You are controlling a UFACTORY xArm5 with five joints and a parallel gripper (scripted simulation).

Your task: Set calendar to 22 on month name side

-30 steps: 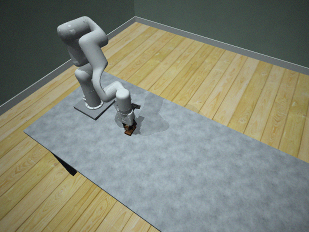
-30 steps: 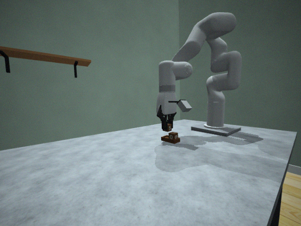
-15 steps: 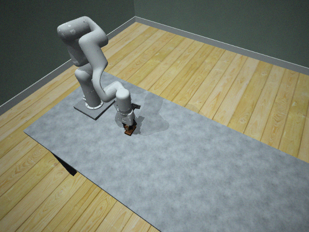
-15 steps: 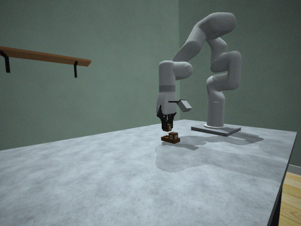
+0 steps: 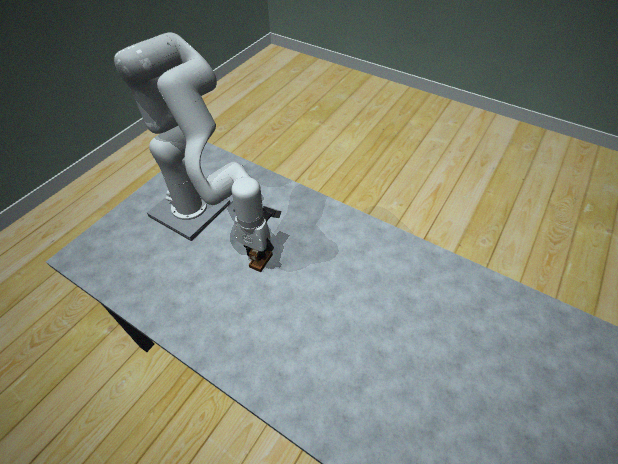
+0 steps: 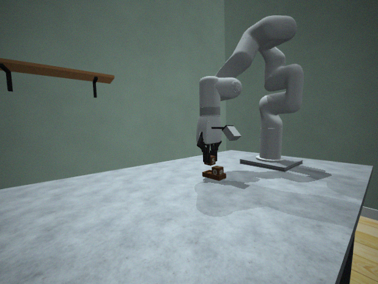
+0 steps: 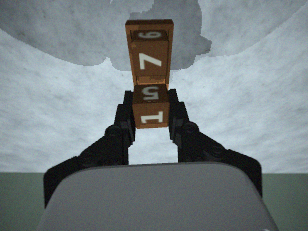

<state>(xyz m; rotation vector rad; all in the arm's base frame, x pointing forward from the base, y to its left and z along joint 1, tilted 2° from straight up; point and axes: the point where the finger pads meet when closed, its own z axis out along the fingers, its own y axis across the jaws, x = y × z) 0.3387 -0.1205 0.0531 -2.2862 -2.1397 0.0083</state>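
Right now the brown calendar tray is 20 mm to the left of my hand and 70 mm below it. Also, from my hand: date cube (10 mm below).
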